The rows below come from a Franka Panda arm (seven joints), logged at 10 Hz.
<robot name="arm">
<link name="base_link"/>
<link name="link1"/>
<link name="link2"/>
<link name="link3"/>
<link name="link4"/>
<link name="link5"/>
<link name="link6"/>
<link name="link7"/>
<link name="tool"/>
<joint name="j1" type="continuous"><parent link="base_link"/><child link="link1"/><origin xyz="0 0 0.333"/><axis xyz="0 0 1"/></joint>
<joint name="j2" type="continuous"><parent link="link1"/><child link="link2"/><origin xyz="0 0 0"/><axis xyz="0 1 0"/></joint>
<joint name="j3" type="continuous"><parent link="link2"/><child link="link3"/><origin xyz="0 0 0.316"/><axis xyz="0 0 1"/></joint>
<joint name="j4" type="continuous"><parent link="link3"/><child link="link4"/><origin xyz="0.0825 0 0"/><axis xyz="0 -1 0"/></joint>
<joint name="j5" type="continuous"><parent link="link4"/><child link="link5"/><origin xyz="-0.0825 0 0.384"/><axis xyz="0 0 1"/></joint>
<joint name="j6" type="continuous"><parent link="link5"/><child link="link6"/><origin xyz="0 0 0"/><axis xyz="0 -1 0"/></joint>
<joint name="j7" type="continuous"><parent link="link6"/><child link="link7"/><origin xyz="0.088 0 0"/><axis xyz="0 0 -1"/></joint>
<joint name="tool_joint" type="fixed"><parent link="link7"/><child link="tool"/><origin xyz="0 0 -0.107" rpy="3.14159 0 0"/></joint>
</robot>
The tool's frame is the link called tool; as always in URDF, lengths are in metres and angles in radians. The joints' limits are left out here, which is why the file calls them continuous.
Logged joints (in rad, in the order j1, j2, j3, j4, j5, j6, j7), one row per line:
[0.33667, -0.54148, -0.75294, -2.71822, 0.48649, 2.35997, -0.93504]
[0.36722, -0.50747, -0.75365, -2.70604, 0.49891, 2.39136, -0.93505]
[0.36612, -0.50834, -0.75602, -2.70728, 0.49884, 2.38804, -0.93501]
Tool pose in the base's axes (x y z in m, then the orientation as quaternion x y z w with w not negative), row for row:
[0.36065, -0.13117, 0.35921, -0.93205, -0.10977, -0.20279, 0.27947]
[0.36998, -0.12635, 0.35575, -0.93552, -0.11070, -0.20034, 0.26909]
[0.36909, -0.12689, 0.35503, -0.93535, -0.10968, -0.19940, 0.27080]
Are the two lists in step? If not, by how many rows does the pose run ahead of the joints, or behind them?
They are in step.
